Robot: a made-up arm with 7 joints.
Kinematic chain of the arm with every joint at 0, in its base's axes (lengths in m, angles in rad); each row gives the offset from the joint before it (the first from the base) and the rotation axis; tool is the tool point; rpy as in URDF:
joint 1: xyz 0 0 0.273 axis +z
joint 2: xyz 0 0 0 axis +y
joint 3: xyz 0 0 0.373 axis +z
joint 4: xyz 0.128 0 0 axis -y
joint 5: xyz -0.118 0 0.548 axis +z
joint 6: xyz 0 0 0 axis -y
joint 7: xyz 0.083 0 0 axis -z
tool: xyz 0 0 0 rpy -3.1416 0 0
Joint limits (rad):
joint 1: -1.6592..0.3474
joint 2: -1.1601..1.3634
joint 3: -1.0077..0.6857
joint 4: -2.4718..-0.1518
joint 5: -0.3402..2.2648
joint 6: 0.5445..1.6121
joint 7: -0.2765..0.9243
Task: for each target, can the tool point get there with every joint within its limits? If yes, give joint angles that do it. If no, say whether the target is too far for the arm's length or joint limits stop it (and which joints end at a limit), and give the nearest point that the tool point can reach.
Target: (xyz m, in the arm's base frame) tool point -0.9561 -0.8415 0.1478
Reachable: no: too far | nearest point -0.6570 -0.7010 0.1704 | short by 0.331 m
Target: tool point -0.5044 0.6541 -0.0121
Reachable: no: joint limits stop it (at a limit: joint 1, joint 2, joint 3, joint 4) | nearest point -0.0910 0.4107 -0.1287 | short by 0.494 m
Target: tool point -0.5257 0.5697 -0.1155
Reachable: no: joint limits stop it (at a limit: joint 1, joint 2, joint 3, joint 4) | nearest point -0.0986 0.4004 -0.1432 | short by 0.460 m
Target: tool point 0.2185 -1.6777 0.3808
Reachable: no: too far | nearest point 0.1336 -1.0262 0.3389 | short by 0.658 m
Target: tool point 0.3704 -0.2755 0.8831
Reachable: yes | joints -0.1100 -0.6887 -0.3971 -2.0186 1.6345 0.8630 0.0323
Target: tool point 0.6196 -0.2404 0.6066
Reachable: yes | joints -0.5575 -0.1695 0.1124 -1.9444 0.7326 0.6397 0.4440
